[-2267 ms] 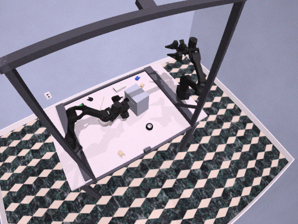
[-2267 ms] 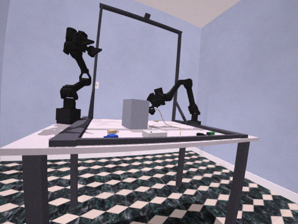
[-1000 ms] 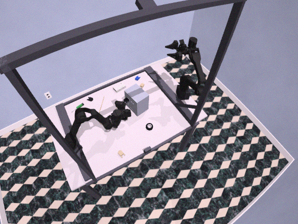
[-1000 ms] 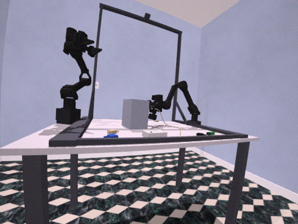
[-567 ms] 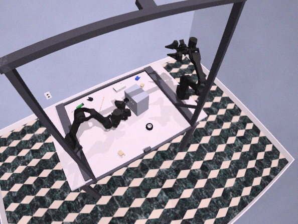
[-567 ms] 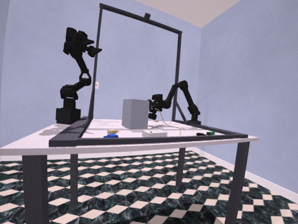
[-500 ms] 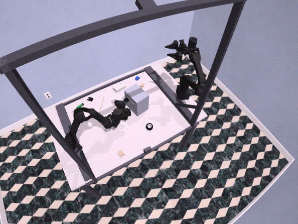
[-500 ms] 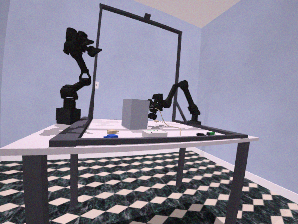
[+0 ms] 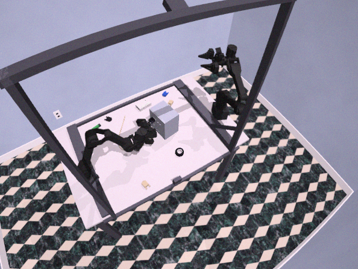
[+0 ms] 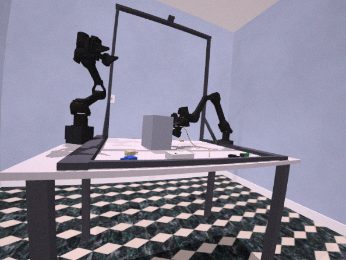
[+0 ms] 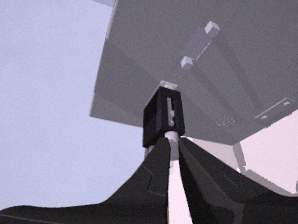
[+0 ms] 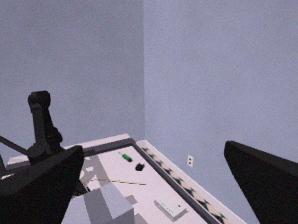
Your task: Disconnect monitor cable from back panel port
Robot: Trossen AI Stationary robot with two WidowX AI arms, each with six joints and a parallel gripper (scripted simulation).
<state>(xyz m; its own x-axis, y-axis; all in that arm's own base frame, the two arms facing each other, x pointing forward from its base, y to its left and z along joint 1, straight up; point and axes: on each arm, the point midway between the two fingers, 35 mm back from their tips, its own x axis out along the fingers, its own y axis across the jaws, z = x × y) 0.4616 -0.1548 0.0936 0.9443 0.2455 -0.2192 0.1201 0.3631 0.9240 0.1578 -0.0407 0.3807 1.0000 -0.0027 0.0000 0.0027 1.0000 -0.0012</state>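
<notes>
Right now my left hand is 30 mm short of the grey box, 130 mm to the left of it and 50 mm above it.
</notes>
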